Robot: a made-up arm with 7 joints.
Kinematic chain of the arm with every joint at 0, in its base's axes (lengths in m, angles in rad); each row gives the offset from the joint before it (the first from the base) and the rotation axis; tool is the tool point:
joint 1: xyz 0 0 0.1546 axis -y
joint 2: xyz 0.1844 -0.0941 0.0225 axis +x
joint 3: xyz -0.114 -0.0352 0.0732 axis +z
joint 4: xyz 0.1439 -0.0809 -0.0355 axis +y
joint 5: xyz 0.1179 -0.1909 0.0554 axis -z
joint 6: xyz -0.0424 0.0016 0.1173 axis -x
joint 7: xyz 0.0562 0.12 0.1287 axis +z
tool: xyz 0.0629 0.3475 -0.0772
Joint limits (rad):
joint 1: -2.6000..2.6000
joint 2: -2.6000..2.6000
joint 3: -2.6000..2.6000
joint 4: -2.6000..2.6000
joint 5: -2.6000..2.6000
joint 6: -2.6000..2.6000
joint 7: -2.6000..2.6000
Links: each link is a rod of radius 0.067 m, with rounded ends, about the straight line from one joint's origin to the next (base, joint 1, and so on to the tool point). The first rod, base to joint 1, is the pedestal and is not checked.
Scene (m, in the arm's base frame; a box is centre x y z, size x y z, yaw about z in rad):
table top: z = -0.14
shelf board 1: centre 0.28 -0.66 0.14 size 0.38 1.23 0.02 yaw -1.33
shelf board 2: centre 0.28 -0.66 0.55 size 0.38 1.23 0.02 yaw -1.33
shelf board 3: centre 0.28 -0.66 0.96 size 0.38 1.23 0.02 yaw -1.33
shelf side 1: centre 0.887 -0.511 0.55 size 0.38 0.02 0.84 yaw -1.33
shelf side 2: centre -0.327 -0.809 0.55 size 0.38 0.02 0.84 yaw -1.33
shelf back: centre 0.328 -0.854 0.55 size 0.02 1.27 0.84 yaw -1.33
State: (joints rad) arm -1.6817 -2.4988 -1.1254 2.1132 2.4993 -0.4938 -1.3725
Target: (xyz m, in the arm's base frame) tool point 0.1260 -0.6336 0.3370
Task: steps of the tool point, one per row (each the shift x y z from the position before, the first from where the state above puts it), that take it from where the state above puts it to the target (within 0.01 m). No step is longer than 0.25 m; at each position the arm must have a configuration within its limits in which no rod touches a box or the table.
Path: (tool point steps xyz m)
1: 0.1230 -0.1367 0.1045
2: 0.0543 -0.2095 0.0620
3: -0.0425 -0.2274 0.0070
4: -0.1369 -0.1813 -0.0419
5: -0.1959 -0.0842 -0.0710
6: -0.1989 0.0325 -0.0745
7: 0.0270 -0.1137 -0.0217
8: 0.0281 -0.0913 -0.0020
9: 0.0127 -0.0714 0.0237

